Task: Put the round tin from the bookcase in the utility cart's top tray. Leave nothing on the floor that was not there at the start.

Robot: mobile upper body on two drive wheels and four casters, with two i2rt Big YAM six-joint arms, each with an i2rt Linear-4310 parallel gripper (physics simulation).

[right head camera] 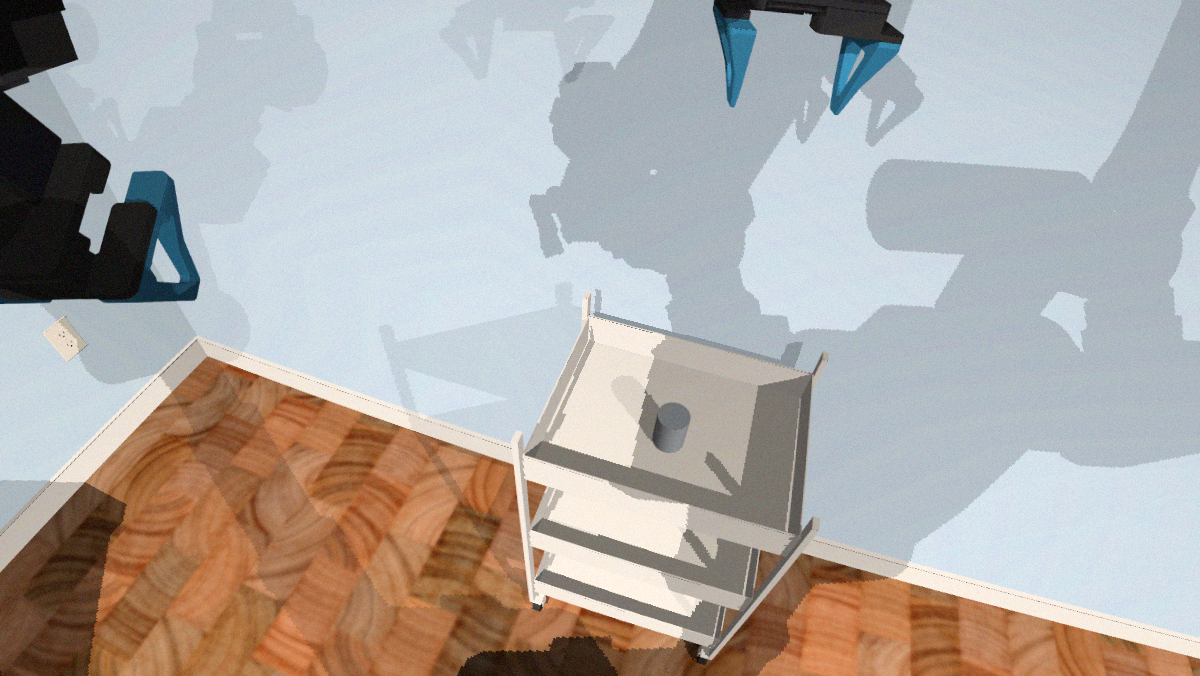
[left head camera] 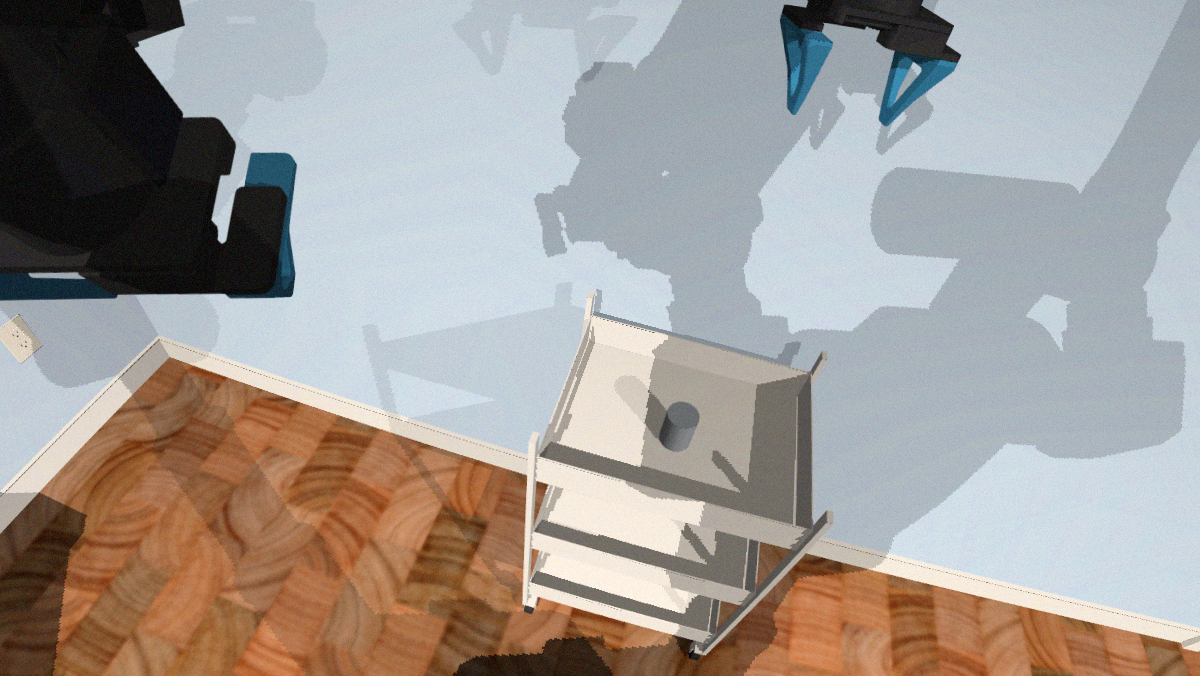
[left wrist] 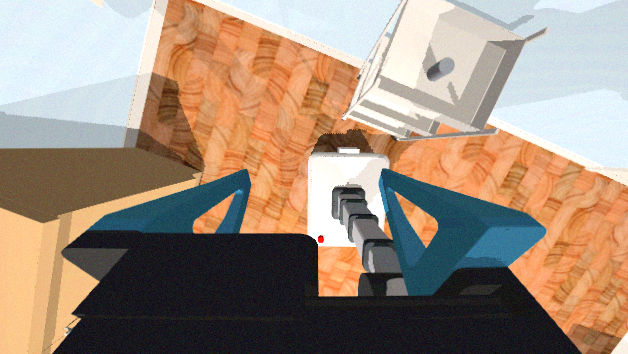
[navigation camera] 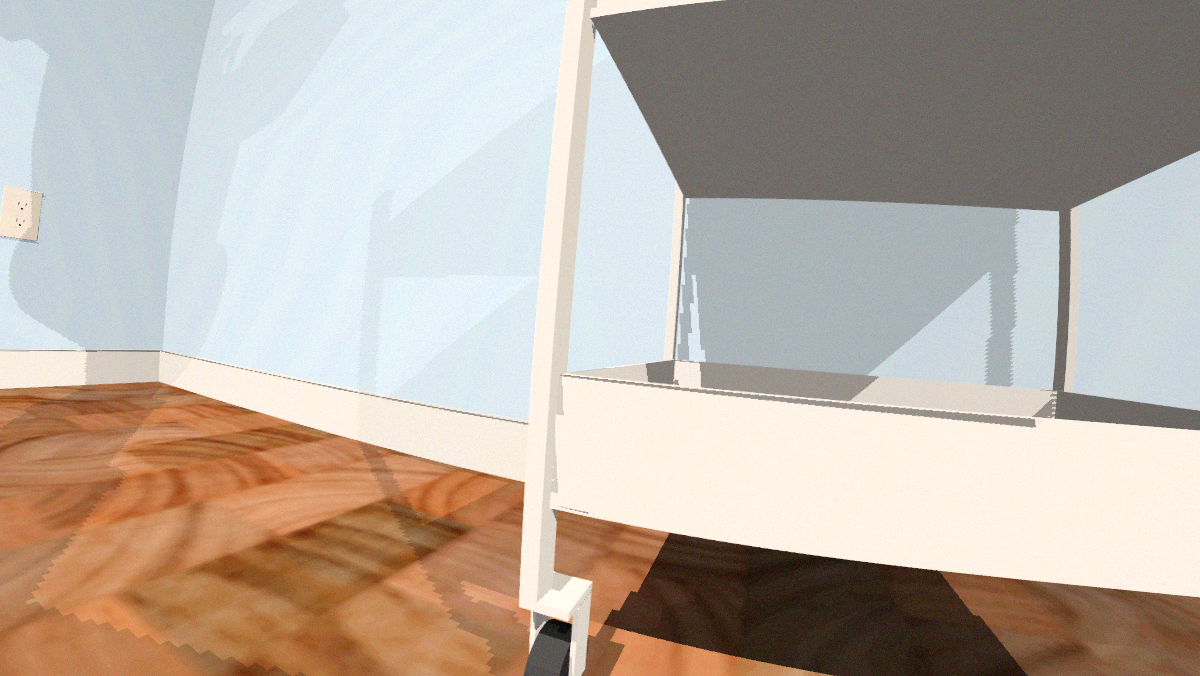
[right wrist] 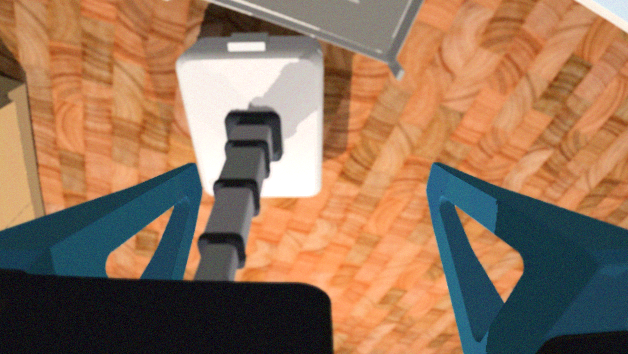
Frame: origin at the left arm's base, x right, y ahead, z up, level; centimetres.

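Where they show: left gripper, fingertip midpoint: (right head camera: 122, 290) (left head camera: 203, 285) (left wrist: 314, 176); right gripper, fingertip midpoint: (right head camera: 783, 108) (left head camera: 838, 117) (right wrist: 314, 176).
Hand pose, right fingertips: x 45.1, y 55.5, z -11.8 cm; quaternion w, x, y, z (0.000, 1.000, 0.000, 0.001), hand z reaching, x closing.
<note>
After its pixels a point has its place.
The round tin, a grey cylinder (left head camera: 681, 425) @[x 44.2, y 61.8, z -67.7 cm] (right head camera: 672, 428) @[x 44.4, y 61.5, z -67.7 cm] (left wrist: 441, 69) @[x 43.3, y 62.8, z -67.8 cm], stands upright in the top tray (left head camera: 617, 356) @[x 37.1, y 83.1, z -74.7 cm] (right head camera: 613, 361) @[x 36.5, y 81.8, z -74.7 cm] (left wrist: 415, 35) @[x 36.7, y 77.0, z -74.7 cm] of the cream utility cart (left head camera: 531, 520) @[x 20.4, y 55.9, z -88.2 cm] (right head camera: 524, 520) @[x 20.1, y 55.6, z -88.4 cm] (navigation camera: 558, 251) @[x 20.2, y 55.6, z -115.1 cm], apart from its walls. My right gripper (left head camera: 838, 117) @[x 45.1, y 55.5, z -11.8 cm] (right head camera: 784, 109) @[x 45.1, y 55.5, z -11.8 cm] (right wrist: 314, 176) @[x 45.1, y 55.5, z -11.8 cm] is open and empty, away from the tin and above the tray in the head views. My left gripper (left wrist: 314, 176) @[x 0.1, y 33.5, z -14.1 cm] is open and empty, well away from the cart; it also shows at the left of both head views, its fingertips partly hidden there.
A tan wooden furniture piece (left wrist: 30, 270) (right wrist: 15, 160) @[x -92.0, y -13.8, z -120.5 cm] stands at the left in the wrist views. My white wheeled base (left wrist: 345, 170) @[x 20.1, y 21.4, z -115.1 cm] (right wrist: 250, 85) @[x 22.9, y 20.6, z -115.0 cm] and its grey column are near the cart. Pale blue walls with a white baseboard (left head camera: 335, 403) @[x -36.4, y 116.8, z -134.8 cm] (right head camera: 352, 398) @[x -38.6, y 117.6, z -134.4 cm] (navigation camera: 335, 411) @[x -25.4, y 112.8, z -136.7 cm] run behind the cart.
</note>
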